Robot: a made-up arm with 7 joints. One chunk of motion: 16 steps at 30 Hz.
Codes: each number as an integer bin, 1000 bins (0 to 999) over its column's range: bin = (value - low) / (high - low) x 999, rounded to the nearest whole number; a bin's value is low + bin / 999 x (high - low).
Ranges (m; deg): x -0.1..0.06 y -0.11..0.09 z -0.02..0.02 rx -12..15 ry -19..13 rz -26..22
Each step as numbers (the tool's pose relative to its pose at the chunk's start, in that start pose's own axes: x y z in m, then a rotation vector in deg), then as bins.
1 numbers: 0.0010 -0.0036 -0.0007 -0.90 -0.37 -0.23
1 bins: 631 531 482 411 582 536
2 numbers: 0.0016 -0.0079 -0.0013 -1.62 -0.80 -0.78
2 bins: 634 510 467 384 568 525
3 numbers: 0.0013 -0.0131 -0.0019 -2.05 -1.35 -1.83
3 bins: 632 484 452 368 551 503
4 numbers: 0.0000 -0.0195 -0.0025 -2.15 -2.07 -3.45
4 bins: 624 452 437 364 529 469
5 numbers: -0.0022 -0.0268 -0.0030 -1.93 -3.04 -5.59
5 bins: 611 416 425 373 498 425
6 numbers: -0.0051 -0.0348 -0.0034 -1.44 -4.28 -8.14
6 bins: 593 376 415 391 460 372
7 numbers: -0.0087 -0.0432 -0.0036 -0.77 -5.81 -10.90
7 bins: 570 334 410 416 412 314
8 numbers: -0.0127 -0.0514 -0.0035 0.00 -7.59 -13.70
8 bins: 545 293 412 444 356 256
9 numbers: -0.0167 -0.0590 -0.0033 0.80 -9.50 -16.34
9 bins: 520 255 417 474 297 201
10 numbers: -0.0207 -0.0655 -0.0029 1.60 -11.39 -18.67
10 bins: 495 222 427 503 238 153
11 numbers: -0.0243 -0.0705 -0.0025 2.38 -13.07 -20.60
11 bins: 473 197 437 532 185 112
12 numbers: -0.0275 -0.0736 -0.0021 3.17 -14.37 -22.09
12 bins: 453 182 447 561 145 81
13 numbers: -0.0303 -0.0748 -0.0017 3.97 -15.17 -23.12
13 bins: 435 176 457 591 120 60
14 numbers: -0.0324 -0.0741 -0.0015 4.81 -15.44 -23.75
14 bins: 422 179 462 622 111 47
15 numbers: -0.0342 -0.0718 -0.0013 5.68 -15.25 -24.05
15 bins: 411 191 467 654 117 41
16 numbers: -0.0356 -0.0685 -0.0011 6.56 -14.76 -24.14
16 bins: 402 207 472 687 132 39
